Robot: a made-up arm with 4 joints.
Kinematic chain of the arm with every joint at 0, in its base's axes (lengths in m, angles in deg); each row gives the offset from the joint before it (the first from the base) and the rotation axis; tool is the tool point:
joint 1: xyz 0 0 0.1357 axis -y
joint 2: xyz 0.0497 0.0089 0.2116 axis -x
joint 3: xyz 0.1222 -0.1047 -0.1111 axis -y
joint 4: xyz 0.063 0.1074 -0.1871 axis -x
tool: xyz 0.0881 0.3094 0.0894
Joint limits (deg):
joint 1: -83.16..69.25
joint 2: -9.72..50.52
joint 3: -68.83..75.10
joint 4: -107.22..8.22
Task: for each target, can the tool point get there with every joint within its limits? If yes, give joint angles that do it. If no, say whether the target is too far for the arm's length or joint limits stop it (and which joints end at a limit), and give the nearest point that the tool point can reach.
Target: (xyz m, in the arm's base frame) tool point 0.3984 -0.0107 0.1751
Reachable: yes | joints -22.39 -3.17 -15.50 -78.08
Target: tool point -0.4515 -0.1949 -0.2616
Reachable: no: joint limits stop it (at a limit: joint 1, joint 2, joint 4) | nearest point -0.2024 -0.0242 -0.1292 | short by 0.330 m
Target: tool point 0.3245 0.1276 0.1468
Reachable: yes | joints -1.44 42.50 -1.27 -32.05
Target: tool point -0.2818 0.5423 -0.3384
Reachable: no: joint limits stop it (at a limit: joint 1, joint 4) | nearest point -0.0607 0.3081 -0.1616 | short by 0.367 m
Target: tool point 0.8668 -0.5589 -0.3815
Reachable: no: too far | nearest point 0.3711 -0.2025 -0.0857 | short by 0.678 m
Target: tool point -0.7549 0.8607 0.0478
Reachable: no: too far | nearest point -0.1105 0.3053 -0.0056 | short by 0.852 m
